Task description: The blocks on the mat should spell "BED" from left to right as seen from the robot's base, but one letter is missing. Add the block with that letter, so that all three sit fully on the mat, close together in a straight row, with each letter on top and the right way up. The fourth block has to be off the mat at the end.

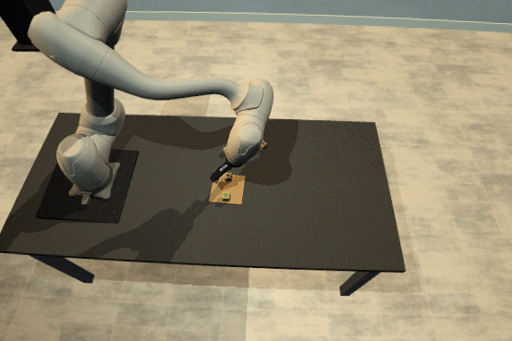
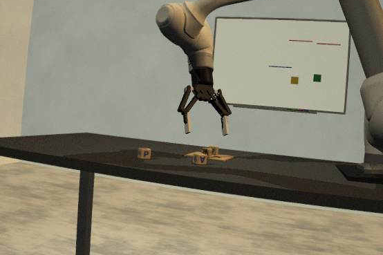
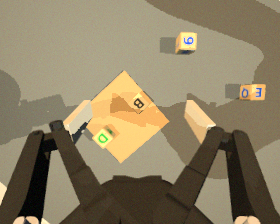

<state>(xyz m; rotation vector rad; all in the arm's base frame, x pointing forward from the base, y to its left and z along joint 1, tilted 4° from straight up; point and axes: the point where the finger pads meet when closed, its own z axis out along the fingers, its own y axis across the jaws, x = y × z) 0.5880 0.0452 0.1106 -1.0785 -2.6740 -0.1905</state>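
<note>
Right now my hand is 19 cm to the right of the blue E block, 14 cm short of it and 8 cm above it. The rest, counted from my hand: tan mat 9 cm below, 4 cm to the right, 1 cm behind; green D block 9 cm to the right, 7 cm below, 1 cm behind; black B block 7 cm below, 1 cm behind.
</note>
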